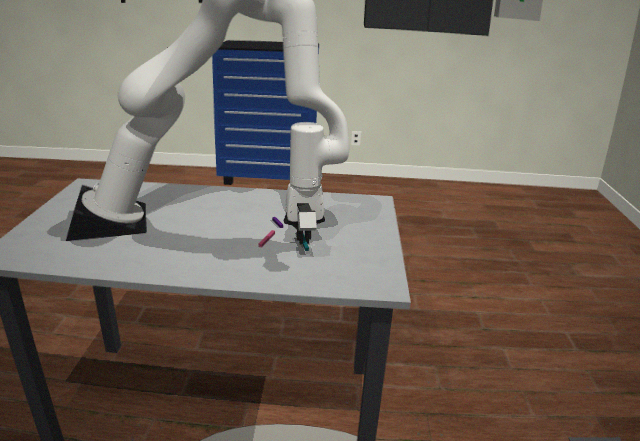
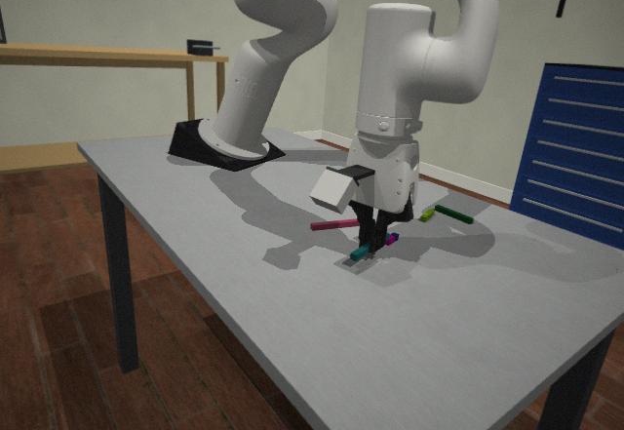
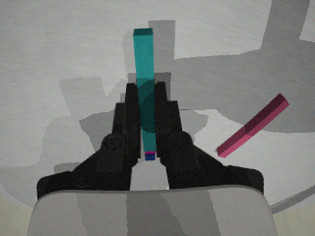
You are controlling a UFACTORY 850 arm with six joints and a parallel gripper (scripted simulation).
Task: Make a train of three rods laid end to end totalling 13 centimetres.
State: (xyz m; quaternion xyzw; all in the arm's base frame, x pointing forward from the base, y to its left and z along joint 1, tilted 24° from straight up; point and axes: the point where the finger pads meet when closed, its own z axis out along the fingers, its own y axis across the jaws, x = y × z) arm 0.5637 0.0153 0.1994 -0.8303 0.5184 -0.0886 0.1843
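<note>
My gripper is now 50 mm to the right of the magenta rod, 30 mm past it and 30 mm above it. From my hand the other things lie so: pink rod 110 mm behind, 30 mm below; blue rod 70 mm to the left, 40 mm behind, 30 mm below; turquoise rod 20 mm below.
</note>
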